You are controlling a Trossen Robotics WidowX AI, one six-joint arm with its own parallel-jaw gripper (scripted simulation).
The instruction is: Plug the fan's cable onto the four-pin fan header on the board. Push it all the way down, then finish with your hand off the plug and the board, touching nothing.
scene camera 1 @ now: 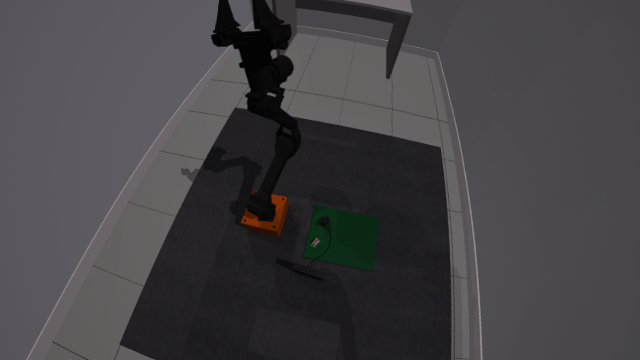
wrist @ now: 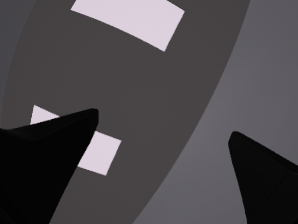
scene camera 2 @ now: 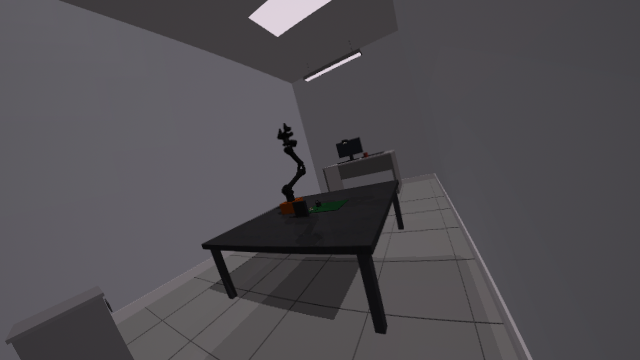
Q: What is my gripper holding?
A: Nothing.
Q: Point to a green board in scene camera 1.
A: At 353,237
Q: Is my gripper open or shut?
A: Open.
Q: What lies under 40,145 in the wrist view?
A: My gripper.
